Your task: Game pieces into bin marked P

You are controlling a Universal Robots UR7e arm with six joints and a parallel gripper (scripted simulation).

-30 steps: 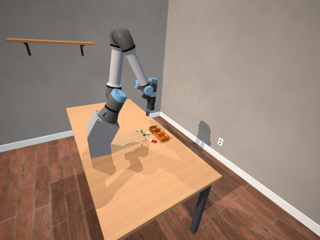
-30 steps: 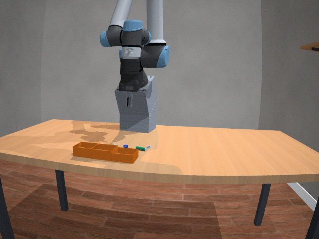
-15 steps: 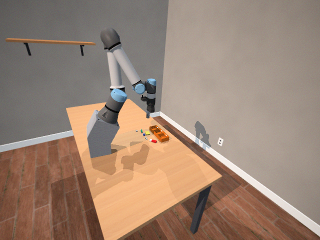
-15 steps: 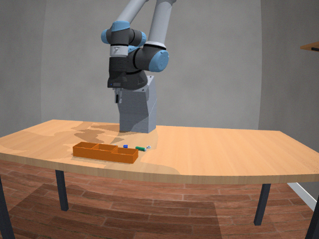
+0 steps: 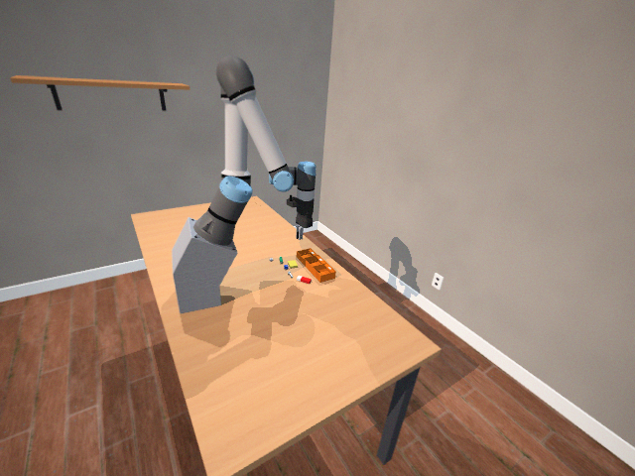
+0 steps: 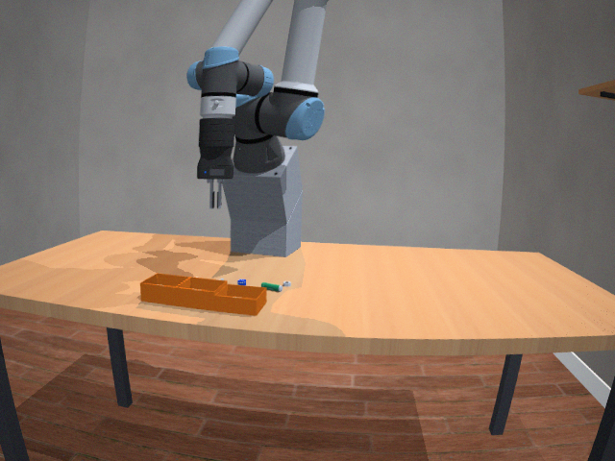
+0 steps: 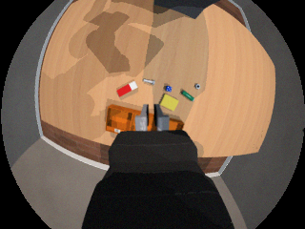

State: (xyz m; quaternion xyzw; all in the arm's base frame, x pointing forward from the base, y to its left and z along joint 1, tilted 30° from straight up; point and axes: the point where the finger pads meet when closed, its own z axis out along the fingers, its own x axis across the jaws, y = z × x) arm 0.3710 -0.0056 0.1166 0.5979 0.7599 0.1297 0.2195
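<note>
My hand is 100 mm short of the orange bins and 180 mm above it. From my hand the other things lie so: yellow block (10 mm ahead, 60 mm to the left, 190 mm below); metal bolt (50 mm behind, 10 mm to the right, 190 mm below); blue piece (40 mm behind, 50 mm to the left, 190 mm below).
</note>
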